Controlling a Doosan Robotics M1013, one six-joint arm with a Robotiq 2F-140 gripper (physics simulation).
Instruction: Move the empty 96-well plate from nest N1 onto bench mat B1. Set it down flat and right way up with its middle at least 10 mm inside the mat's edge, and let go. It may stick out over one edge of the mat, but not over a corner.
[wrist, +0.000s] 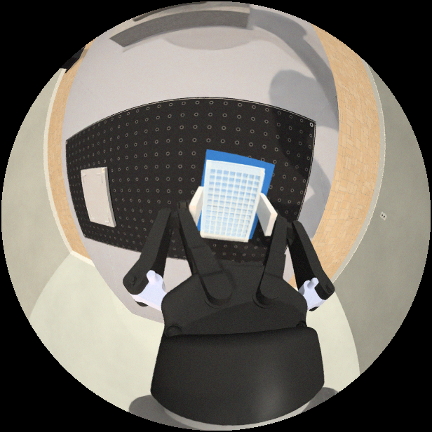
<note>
I see my gripper (230, 198), a white 96-well plate (231, 191), a nest N1 (96, 194) and a blue bench mat (210, 154).
</note>
